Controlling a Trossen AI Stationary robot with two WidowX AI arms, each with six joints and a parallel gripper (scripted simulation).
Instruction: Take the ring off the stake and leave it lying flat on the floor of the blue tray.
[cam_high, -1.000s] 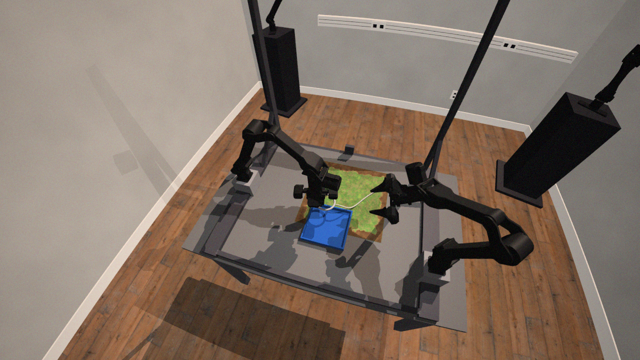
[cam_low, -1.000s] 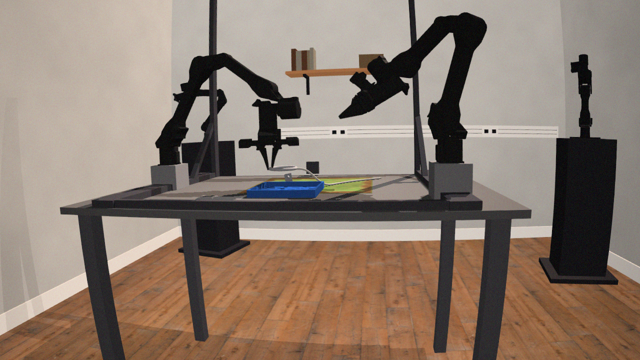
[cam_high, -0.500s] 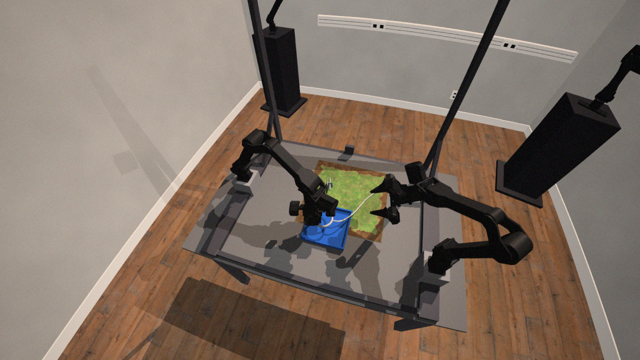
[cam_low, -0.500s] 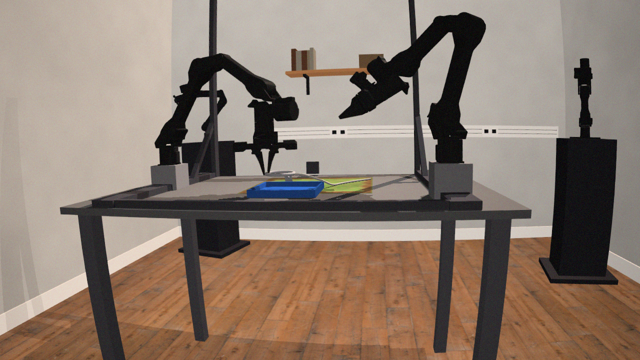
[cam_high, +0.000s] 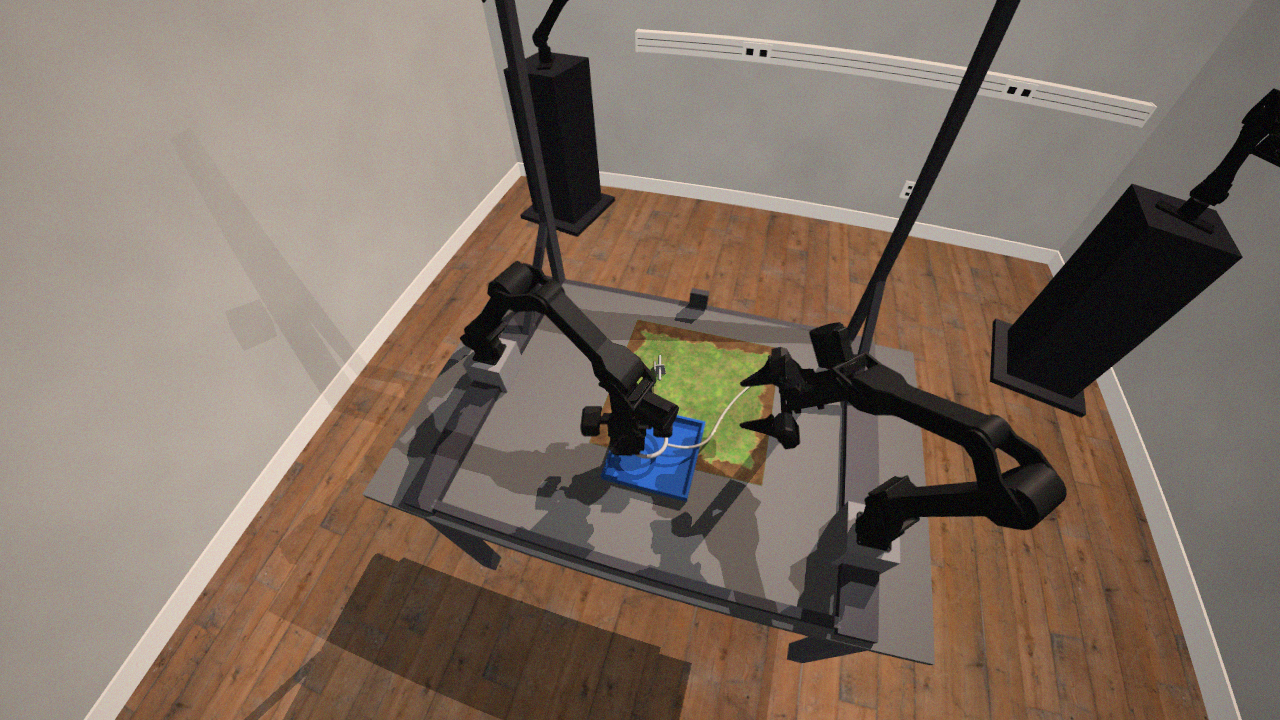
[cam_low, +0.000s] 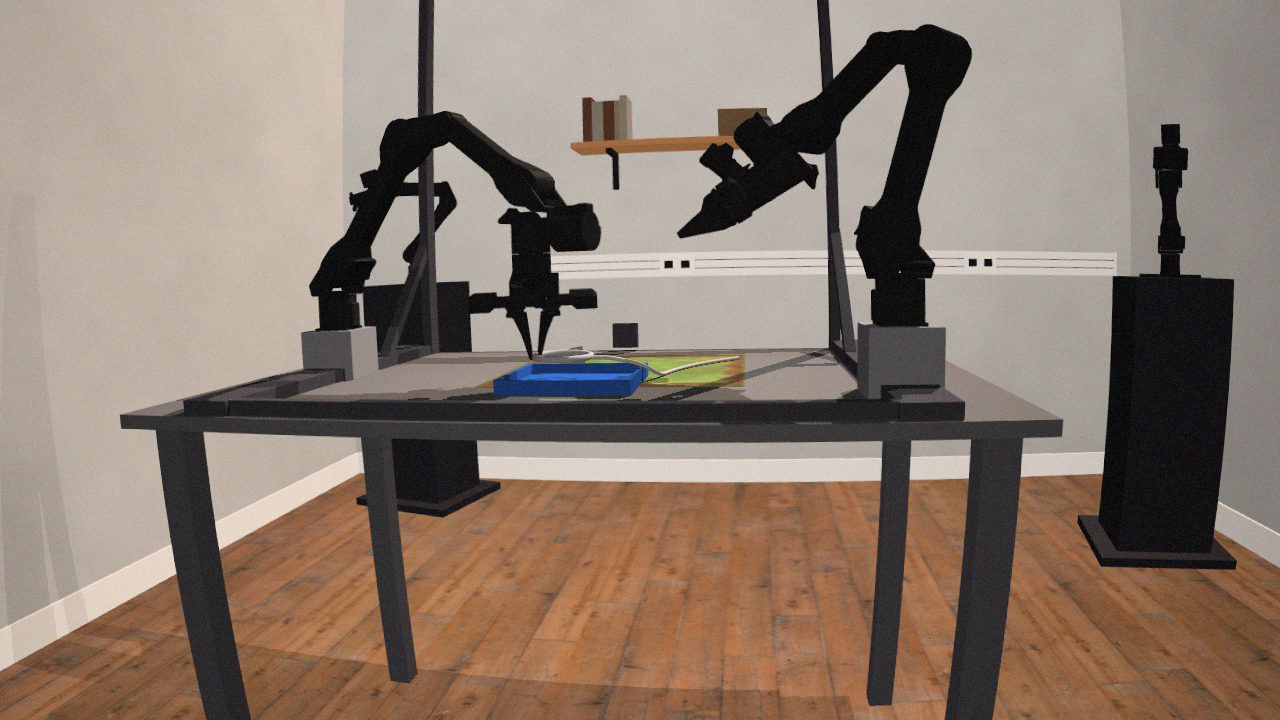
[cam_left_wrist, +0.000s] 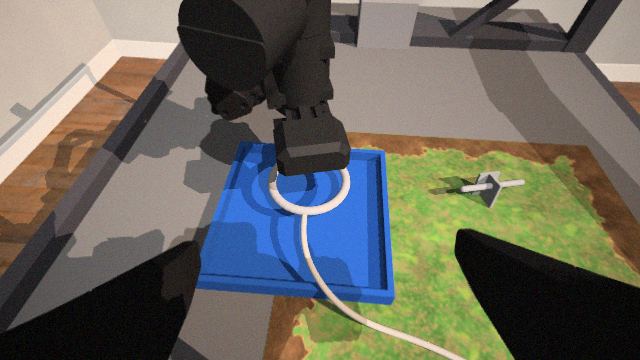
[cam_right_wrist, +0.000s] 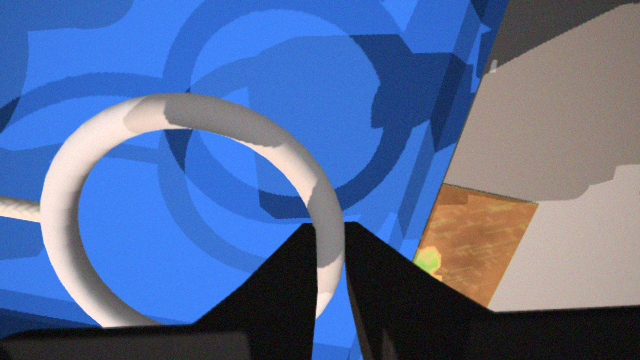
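Now: right hand 2 cm past the white ring, 4 cm to the right of it and 3 cm above it. Also, from my right hand: blue tray: 2 cm behind, 6 cm to the left, 7 cm below; grey stake: 22 cm behind, 4 cm to the right, 6 cm below; green mat: 21 cm behind, 6 cm to the left, 9 cm below.
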